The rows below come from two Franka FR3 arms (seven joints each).
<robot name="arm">
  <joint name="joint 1" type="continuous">
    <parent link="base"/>
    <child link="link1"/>
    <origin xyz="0 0 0.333"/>
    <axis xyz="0 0 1"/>
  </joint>
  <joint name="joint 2" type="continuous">
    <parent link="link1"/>
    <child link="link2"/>
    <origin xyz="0 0 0"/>
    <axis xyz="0 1 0"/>
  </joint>
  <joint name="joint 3" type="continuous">
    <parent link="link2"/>
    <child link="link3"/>
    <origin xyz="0 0 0.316"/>
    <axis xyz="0 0 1"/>
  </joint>
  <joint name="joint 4" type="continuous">
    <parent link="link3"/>
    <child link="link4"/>
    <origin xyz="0.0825 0 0"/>
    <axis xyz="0 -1 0"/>
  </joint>
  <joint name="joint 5" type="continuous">
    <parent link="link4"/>
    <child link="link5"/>
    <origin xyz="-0.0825 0 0.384"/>
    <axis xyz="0 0 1"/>
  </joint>
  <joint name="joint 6" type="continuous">
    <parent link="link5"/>
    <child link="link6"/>
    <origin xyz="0 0 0"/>
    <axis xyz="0 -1 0"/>
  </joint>
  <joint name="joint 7" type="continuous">
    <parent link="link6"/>
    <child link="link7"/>
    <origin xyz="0.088 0 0"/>
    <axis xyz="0 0 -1"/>
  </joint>
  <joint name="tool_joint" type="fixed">
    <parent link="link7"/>
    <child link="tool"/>
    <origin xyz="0 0 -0.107" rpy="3.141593 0 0"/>
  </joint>
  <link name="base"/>
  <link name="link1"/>
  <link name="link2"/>
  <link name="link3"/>
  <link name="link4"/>
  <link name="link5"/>
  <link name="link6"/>
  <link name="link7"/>
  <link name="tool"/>
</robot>
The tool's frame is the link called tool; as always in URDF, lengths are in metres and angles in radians. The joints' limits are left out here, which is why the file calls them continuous.
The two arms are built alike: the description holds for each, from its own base.
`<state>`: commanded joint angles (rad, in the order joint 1, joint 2, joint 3, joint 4, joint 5, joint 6, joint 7); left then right.
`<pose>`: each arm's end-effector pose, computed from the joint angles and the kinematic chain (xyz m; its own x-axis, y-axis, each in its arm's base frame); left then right.
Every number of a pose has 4 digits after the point.
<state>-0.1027 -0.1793 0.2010 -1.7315 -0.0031 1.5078 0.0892 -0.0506 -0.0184 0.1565 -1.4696 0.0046 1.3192 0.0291</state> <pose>0.4882 0.0571 0.6356 0.9990 0.0040 -0.0442 0.0059 -0.9991 0.0428 0.5182 0.0566 0.6604 0.9883 0.0765 -0.1318 0.0775 -0.9970 0.0021</pose>
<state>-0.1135 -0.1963 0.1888 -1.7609 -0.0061 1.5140 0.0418 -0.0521 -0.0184 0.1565 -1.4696 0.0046 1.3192 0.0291</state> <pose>0.4843 0.0451 0.6308 0.9983 0.0276 -0.0521 0.0299 -0.9985 0.0449 0.5183 0.0558 0.6604 0.9884 0.0751 -0.1318 0.0760 -0.9971 0.0021</pose>
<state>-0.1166 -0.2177 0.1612 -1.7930 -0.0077 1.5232 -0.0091 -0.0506 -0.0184 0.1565 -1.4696 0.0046 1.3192 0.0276</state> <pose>0.4790 0.0289 0.6272 0.9973 0.0476 -0.0551 0.0499 -0.9979 0.0419 0.5182 0.0566 0.6604 0.9882 0.0780 -0.1318 0.0790 -0.9969 0.0019</pose>
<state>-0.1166 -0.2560 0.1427 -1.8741 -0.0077 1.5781 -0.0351 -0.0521 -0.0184 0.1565 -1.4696 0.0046 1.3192 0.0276</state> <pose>0.4713 0.0194 0.6121 0.9975 0.0551 -0.0440 0.0569 -0.9975 0.0422 0.5183 0.0558 0.6604 0.9883 0.0766 -0.1318 0.0775 -0.9970 0.0019</pose>
